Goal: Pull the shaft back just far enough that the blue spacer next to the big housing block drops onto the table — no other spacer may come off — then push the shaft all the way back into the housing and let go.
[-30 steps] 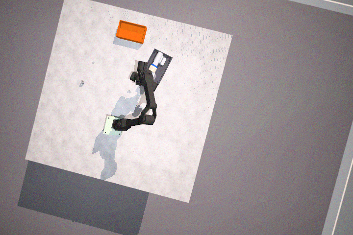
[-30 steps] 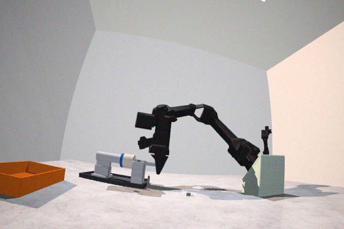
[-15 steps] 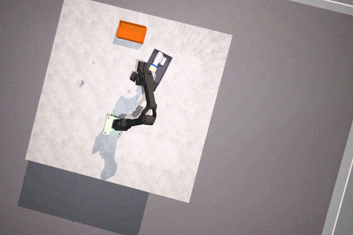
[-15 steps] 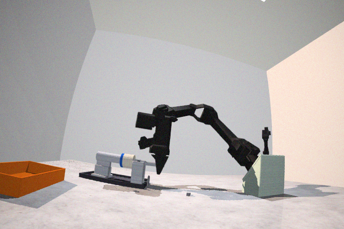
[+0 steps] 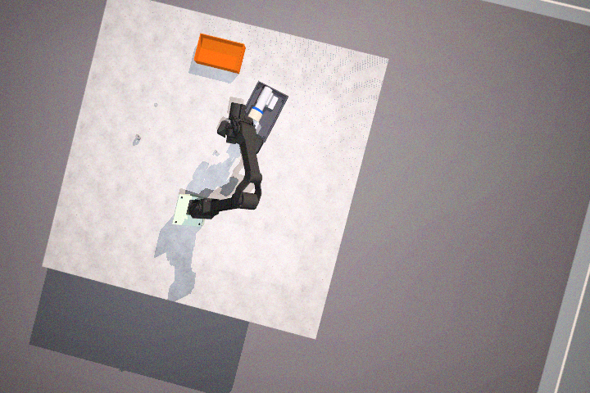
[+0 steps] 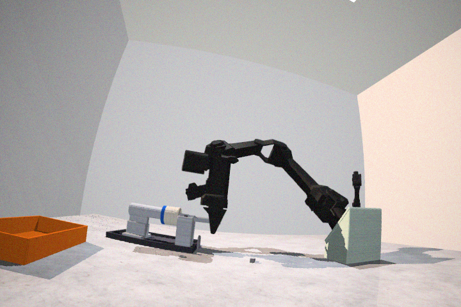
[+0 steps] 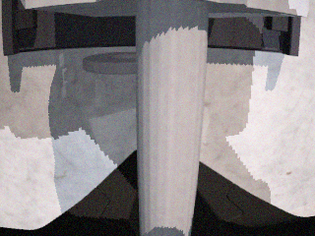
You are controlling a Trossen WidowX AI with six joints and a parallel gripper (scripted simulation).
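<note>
The shaft is 8 cm ahead of my gripper tip, 3 cm above it and 2 cm to the right of it. Round my gripper tip: blue spacer 13 cm ahead, 3 cm to the right, 3 cm above; then orange bin 35 cm ahead, 21 cm to the left, 4 cm below; then dark bit 12 cm to the left, 8 cm behind, 4 cm below.
</note>
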